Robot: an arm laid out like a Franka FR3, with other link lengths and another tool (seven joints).
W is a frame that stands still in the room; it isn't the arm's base.
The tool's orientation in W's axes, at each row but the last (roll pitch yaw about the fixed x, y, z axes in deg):
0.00 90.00 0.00
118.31 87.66 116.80
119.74 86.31 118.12
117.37 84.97 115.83
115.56 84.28 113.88
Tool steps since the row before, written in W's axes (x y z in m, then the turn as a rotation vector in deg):
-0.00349 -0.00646 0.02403 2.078 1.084 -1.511
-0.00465 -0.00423 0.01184 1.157 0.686 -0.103
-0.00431 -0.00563 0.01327 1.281 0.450 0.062
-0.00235 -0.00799 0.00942 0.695 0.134 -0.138
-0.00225 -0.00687 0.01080 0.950 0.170 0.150
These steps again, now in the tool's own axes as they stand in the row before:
-0.02403 -0.00646 -0.00349 1.511 1.084 2.078
-0.01190 -0.00392 -0.00477 0.107 0.712 1.141
-0.01343 -0.00500 -0.00458 -0.075 0.490 1.266
-0.00992 -0.00730 -0.00253 0.121 0.143 0.696
-0.01128 -0.00594 -0.00252 -0.172 0.212 0.938

